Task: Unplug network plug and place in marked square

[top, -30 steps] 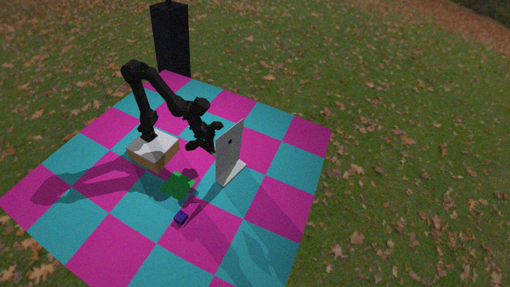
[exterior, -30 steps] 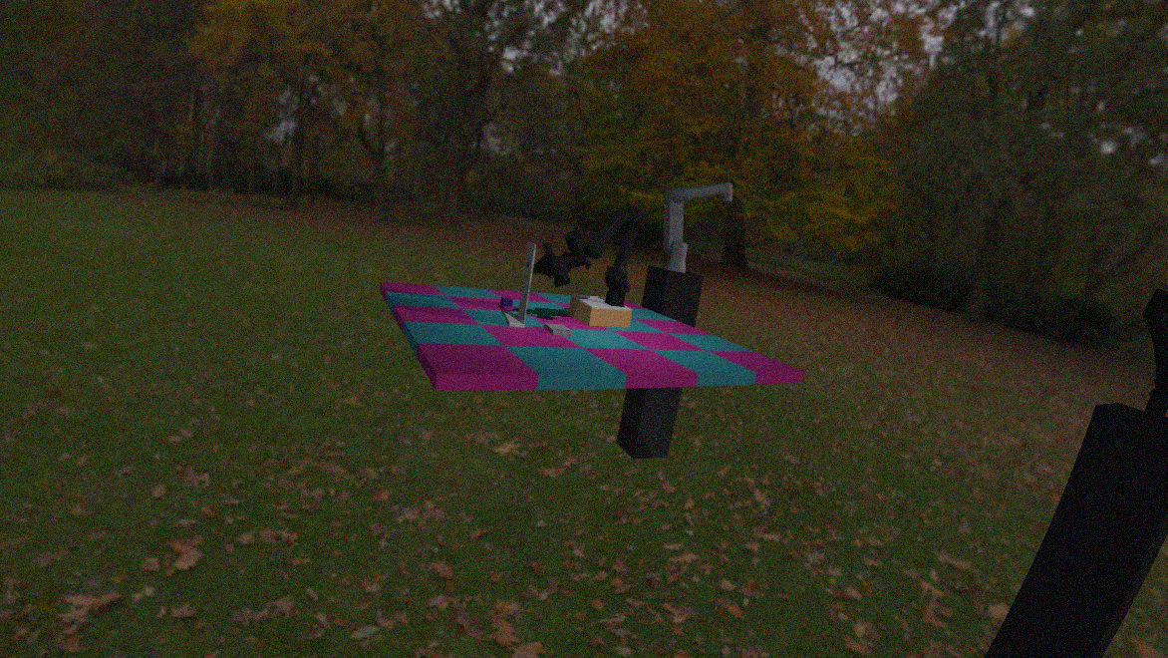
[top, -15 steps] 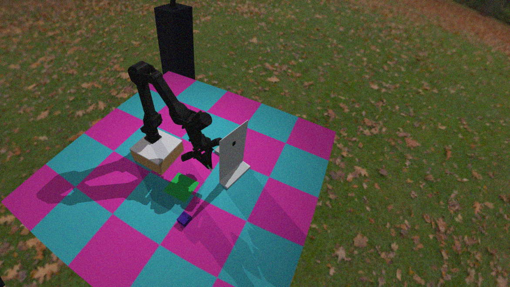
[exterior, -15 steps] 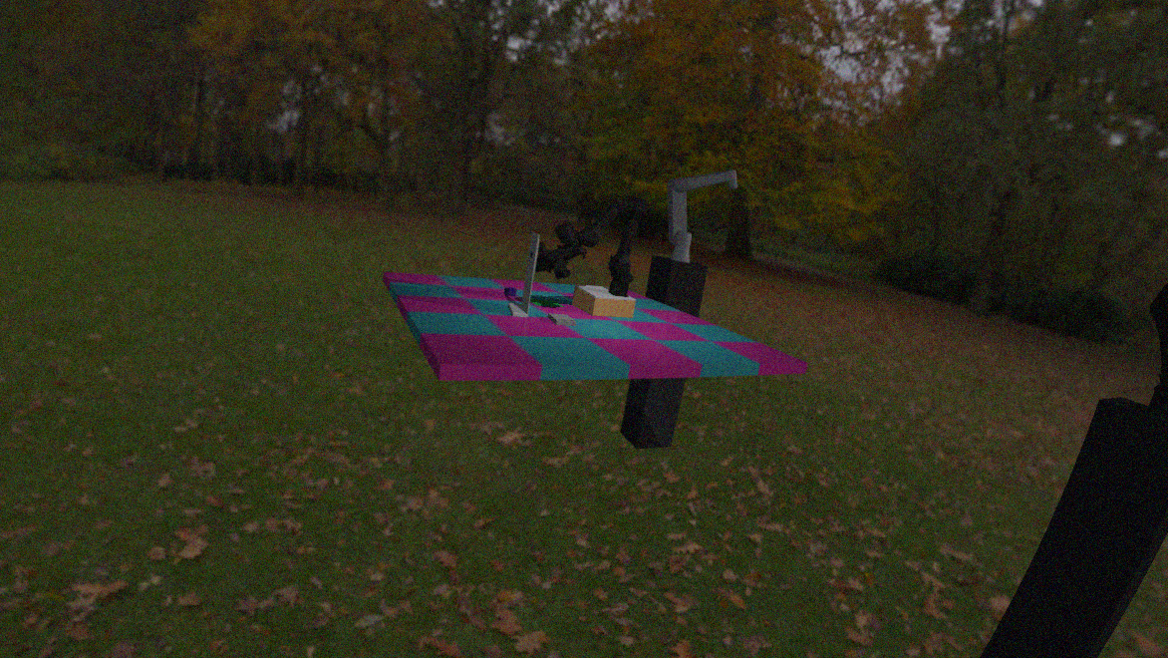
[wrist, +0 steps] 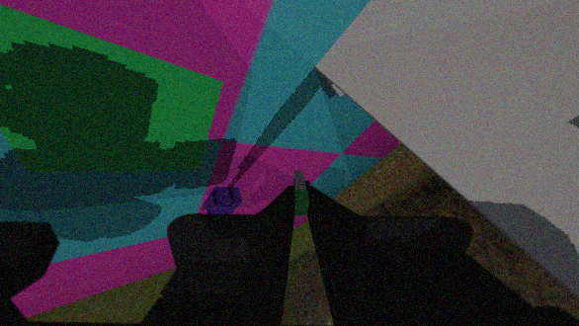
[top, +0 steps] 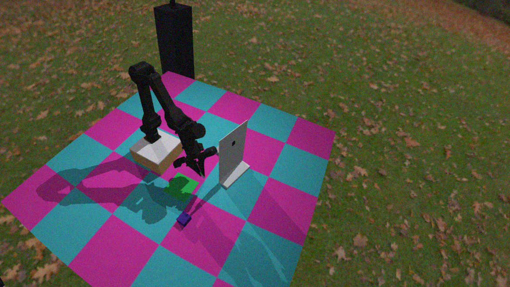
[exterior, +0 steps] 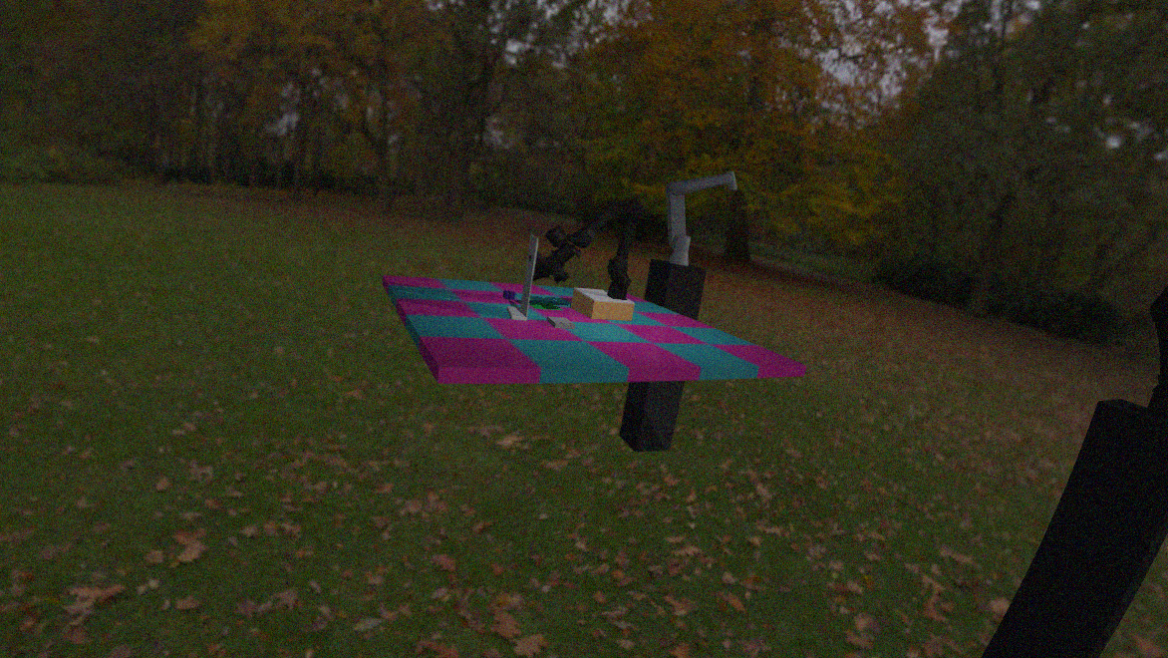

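Now: the green marked square 90 mm behind my gripper tip, 50 mm to the right of it and 110 mm below it. From my gripper tip the other things lie so: network plug right at my gripper tip; block 30 mm ahead, 170 mm to the right, 90 mm below; upright panel 50 mm ahead, 150 mm to the left, 20 mm above.
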